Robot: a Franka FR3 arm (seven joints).
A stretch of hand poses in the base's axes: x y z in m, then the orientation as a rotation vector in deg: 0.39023, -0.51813, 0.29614, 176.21, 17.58, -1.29; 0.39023, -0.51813, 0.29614, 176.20, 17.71, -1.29; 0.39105, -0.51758, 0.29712, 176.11, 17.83, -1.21; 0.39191, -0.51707, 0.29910, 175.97, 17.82, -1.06; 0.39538, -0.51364, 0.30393, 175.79, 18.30, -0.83; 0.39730, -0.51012, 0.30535, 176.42, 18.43, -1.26; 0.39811, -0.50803, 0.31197, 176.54, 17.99, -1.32; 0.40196, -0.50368, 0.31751, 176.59, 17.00, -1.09; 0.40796, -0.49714, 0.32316, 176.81, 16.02, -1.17; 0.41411, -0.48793, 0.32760, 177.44, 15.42, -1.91; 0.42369, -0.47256, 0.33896, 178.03, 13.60, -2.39; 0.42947, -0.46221, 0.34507, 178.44, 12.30, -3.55; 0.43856, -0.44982, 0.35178, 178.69, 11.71, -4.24; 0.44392, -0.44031, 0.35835, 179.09, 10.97, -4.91; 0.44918, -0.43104, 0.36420, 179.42, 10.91, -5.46; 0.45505, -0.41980, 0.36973, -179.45, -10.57, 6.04; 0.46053, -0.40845, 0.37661, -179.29, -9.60, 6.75; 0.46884, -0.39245, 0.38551, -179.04, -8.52, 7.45
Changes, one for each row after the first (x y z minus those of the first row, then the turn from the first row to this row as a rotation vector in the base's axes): 0.00000, 0.00000, 0.00000, 0.00, 0.00, 0.08; 0.00082, 0.00055, 0.00098, -0.07, -0.05, 0.17; 0.00168, 0.00106, 0.00296, -0.20, -0.16, 0.18; 0.00515, 0.00449, 0.00779, -0.31, -0.32, 0.50; 0.00707, 0.00801, 0.00921, 0.30, 0.02, 0.53; 0.00788, 0.01010, 0.01583, 0.37, 0.06, 0.24; 0.01173, 0.01445, 0.02137, 0.33, -0.11, -0.40; 0.01773, 0.02099, 0.02702, 0.45, -0.06, -1.04; 0.02388, 0.03020, 0.03146, 0.98, 0.46, -1.48; 0.03346, 0.04557, 0.04282, 1.39, 0.77, -2.69; 0.03924, 0.05592, 0.04893, 1.64, 1.52, -3.56; 0.04833, 0.06831, 0.05564, 1.82, 1.97, -3.96; 0.05369, 0.07782, 0.06221, 2.14, 2.41, -4.46; 0.05895, 0.08709, 0.06806, 2.45, 2.79, -4.52; 0.06482, 0.09833, 0.07359, 2.71, 3.18, -4.75; 0.07030, 0.10968, 0.08047, 2.85, 3.64, -5.37; 0.07861, 0.12568, 0.08937, 3.07, 4.10, -6.07
